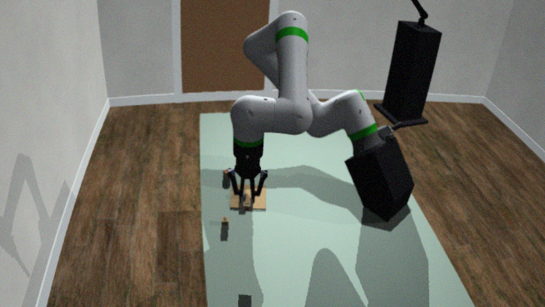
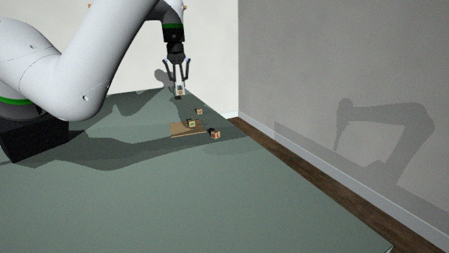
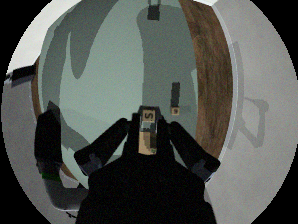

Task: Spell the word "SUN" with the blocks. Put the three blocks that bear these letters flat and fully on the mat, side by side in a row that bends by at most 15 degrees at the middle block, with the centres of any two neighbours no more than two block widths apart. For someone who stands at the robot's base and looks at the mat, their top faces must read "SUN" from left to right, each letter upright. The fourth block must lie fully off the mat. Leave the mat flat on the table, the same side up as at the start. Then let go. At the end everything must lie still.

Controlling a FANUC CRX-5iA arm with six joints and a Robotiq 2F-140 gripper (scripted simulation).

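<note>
The tan mat lies 170 mm to the right of my hand, 140 mm below it and 60 mm behind it.
</note>
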